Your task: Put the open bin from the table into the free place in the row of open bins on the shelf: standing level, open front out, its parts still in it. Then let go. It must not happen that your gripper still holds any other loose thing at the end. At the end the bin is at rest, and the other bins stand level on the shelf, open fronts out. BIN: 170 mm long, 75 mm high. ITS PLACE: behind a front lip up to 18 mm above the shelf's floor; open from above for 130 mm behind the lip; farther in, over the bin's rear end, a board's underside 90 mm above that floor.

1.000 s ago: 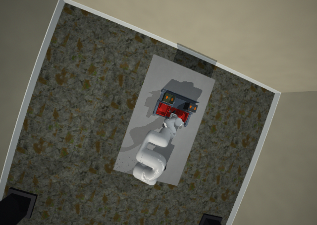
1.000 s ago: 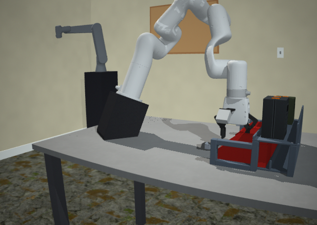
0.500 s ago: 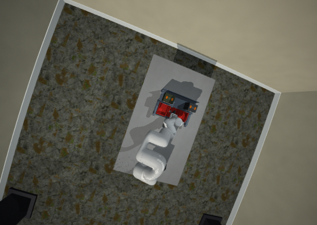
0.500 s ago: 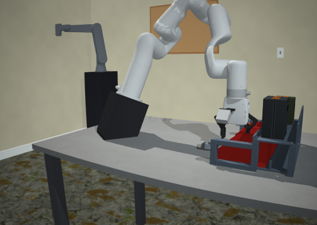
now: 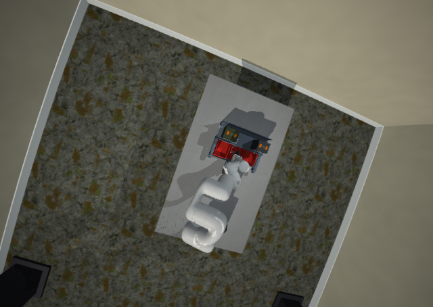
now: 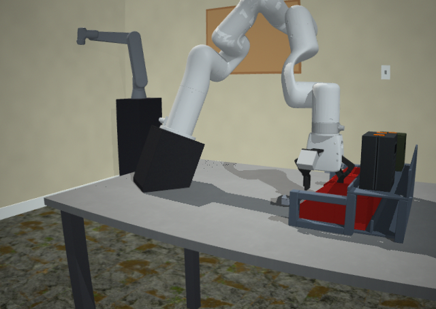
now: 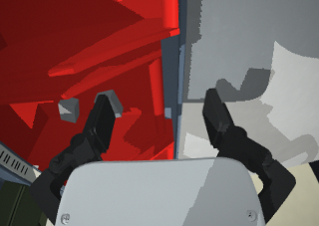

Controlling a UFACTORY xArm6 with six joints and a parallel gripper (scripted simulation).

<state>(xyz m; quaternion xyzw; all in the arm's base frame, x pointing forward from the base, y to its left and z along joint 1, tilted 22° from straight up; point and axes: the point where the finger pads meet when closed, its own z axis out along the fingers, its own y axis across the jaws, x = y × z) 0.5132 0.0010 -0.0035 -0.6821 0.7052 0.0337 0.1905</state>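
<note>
Right now the grey-blue shelf bar is 40 mm below my hand and 20 mm behind it.
</note>
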